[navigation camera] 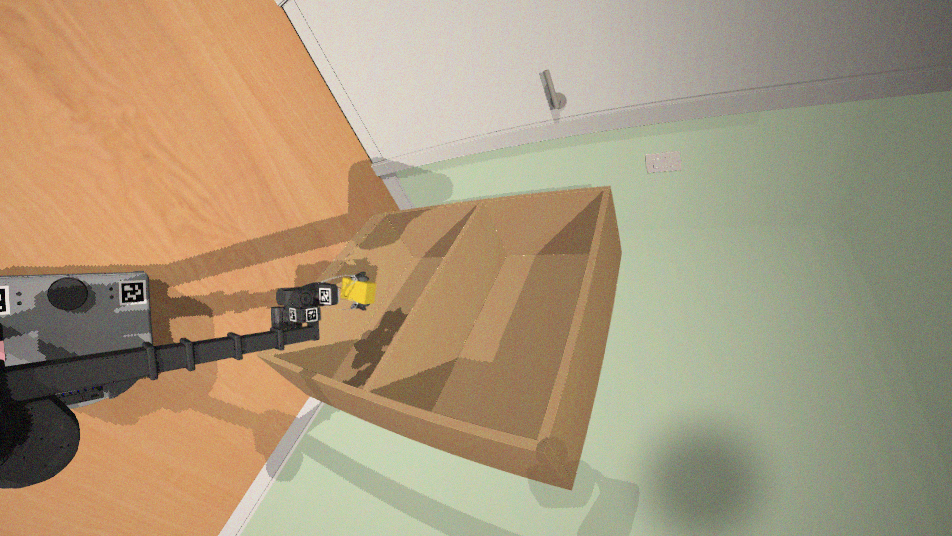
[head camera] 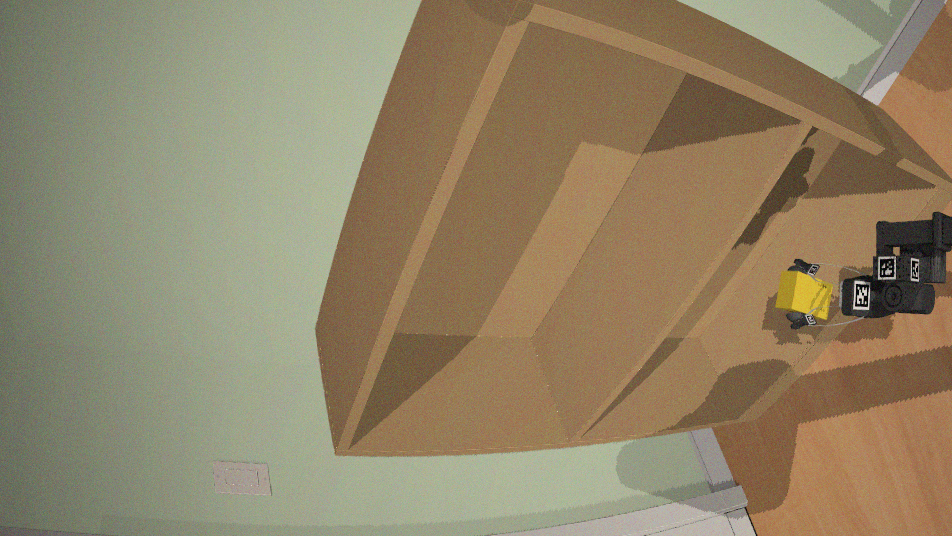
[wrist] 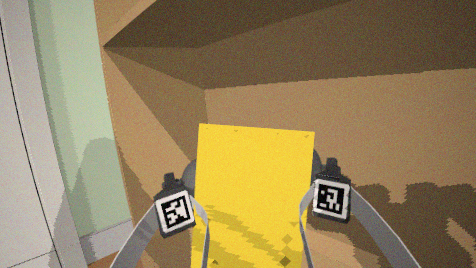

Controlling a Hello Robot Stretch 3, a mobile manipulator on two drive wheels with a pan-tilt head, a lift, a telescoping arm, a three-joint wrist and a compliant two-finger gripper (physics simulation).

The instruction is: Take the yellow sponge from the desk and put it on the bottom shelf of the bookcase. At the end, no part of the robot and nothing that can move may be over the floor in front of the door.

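Frame: origin at the robot's base, x left, y back, z up, level; centimetres.
Seen in the pictures: gripper, between the fingertips: [navigation camera: 368,290] [head camera: 788,293] [wrist: 250,171]; robot's base, origin of its link: [navigation camera: 69,292].
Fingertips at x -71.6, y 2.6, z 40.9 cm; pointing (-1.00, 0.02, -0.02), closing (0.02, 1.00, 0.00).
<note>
Offsets run from my fingertips to a thing's top centre. "pt": to the spot under its first point.
The yellow sponge @(dx +2.9, dy -0.3, dz +4.5 cm) [head camera: 802,293] [navigation camera: 358,290] [wrist: 254,175] is held between the two fingertips of my gripper [head camera: 804,294] [navigation camera: 359,290] [wrist: 250,171], which is shut on it. The bookcase [head camera: 459,173] [navigation camera: 586,312] [wrist: 300,107] is brown with an open front. In the head and navigation views, the sponge and fingers show over its lowest compartment. In the wrist view, the sponge is in front of the compartment's back panel, with the shelf above. The sponge's underside is hidden, so I cannot tell whether it touches the bottom shelf. The desk does not show.
The extended arm [navigation camera: 213,349] reaches from the robot base [navigation camera: 99,319] to the bookcase. The white door [navigation camera: 466,59] [wrist: 20,150] with a lever handle @(pt dx -25.1, dy -60.5, dz +51.5 cm) [navigation camera: 550,89] stands beside the bookcase. The bookcase's middle shelf edge [navigation camera: 426,292] lies near the fingers. A wall plate @(dx -52.3, dy -40.8, dz +86.8 cm) [head camera: 241,477] [navigation camera: 663,161] is on the green wall.
</note>
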